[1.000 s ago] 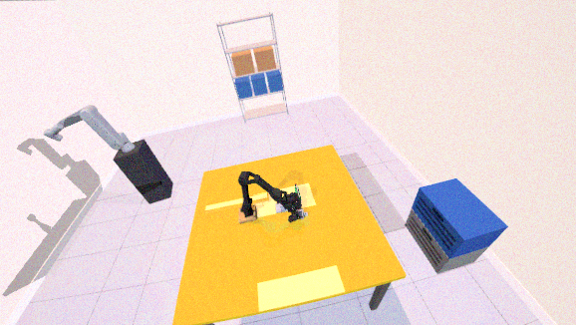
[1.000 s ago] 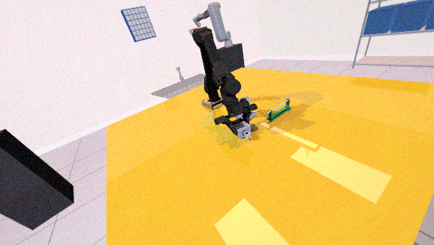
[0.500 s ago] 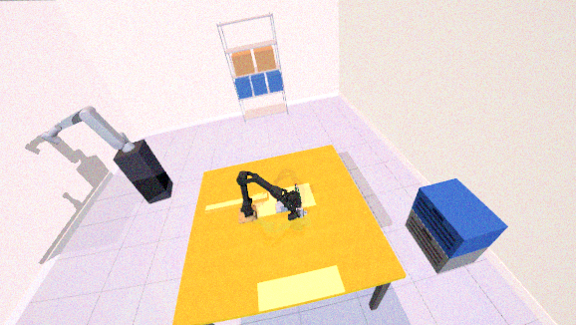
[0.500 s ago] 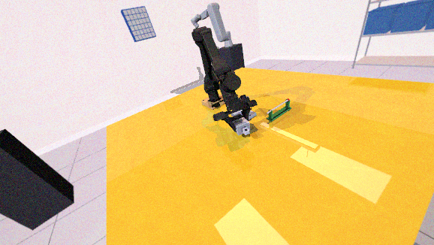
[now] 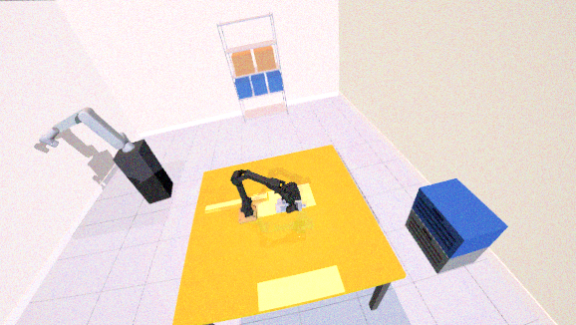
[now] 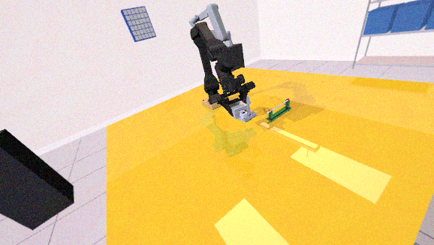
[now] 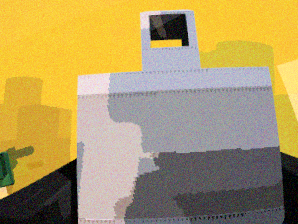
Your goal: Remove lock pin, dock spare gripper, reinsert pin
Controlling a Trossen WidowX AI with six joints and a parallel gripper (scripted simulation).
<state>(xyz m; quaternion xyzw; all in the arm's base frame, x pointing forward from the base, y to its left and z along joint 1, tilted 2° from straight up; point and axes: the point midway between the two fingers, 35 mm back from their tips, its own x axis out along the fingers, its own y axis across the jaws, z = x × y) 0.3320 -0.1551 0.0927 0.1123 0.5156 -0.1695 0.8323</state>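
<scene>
The mount is 12 cm to the left of my gripper tip, 8 cm behind it and 5 cm below it. Also, from my gripper tip: spare gripper 2 cm above; green cradle 21 cm to the left, 8 cm below, 6 cm ahead.
</scene>
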